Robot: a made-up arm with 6 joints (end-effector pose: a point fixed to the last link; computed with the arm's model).
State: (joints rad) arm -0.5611 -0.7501 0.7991 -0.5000 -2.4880 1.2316
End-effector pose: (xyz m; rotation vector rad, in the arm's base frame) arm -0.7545 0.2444 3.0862 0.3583 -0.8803 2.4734
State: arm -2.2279 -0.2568 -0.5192 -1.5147 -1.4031 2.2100
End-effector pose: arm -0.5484 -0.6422 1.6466 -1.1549 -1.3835 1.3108
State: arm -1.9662 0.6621 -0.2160 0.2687 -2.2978 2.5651
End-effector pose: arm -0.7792 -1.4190 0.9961 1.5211 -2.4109 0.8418
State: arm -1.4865 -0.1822 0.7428 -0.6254 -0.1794 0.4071
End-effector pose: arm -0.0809 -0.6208 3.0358 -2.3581 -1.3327 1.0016
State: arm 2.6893 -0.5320 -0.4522 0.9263 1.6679 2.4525
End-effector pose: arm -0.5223 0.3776 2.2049 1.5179 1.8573 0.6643
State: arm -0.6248 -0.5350 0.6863 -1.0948 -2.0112 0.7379
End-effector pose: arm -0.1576 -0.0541 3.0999 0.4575 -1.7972 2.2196
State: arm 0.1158 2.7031 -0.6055 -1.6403 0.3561 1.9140
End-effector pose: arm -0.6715 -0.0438 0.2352 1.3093 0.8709 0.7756
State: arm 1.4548 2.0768 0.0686 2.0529 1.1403 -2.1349
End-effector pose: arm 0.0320 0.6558 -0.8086 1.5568 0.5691 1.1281
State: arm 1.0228 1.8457 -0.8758 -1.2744 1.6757 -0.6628
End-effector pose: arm -0.0439 -0.0731 0.2536 -0.7152 -1.6277 1.6742
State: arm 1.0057 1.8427 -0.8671 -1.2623 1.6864 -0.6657
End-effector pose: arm -0.0401 -0.0693 0.2423 -0.7111 -1.6413 1.6539
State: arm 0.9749 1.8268 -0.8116 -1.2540 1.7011 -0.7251
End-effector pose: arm -0.0196 -0.0385 0.1733 -0.7256 -1.7480 1.5151
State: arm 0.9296 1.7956 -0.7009 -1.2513 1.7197 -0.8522
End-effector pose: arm 0.0347 0.0348 0.0449 -0.7571 -1.9490 1.2251
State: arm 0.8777 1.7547 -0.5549 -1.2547 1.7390 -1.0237
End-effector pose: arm 0.1346 0.1502 -0.1021 -0.7870 -2.1815 0.8201
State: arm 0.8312 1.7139 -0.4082 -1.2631 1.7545 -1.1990
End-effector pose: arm 0.2660 0.2808 -0.2180 -0.7963 -2.3764 0.3896
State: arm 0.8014 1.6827 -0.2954 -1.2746 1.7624 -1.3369
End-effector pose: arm 0.3844 0.3882 -0.2821 -0.7847 -2.4978 0.0425
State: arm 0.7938 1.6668 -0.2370 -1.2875 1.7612 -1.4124
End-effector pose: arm 0.4469 0.4487 -0.3060 -0.7699 -2.5483 -0.1462
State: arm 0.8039 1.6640 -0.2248 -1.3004 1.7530 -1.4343
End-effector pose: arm 0.4531 0.4677 -0.3102 -0.7632 -2.5540 -0.1932
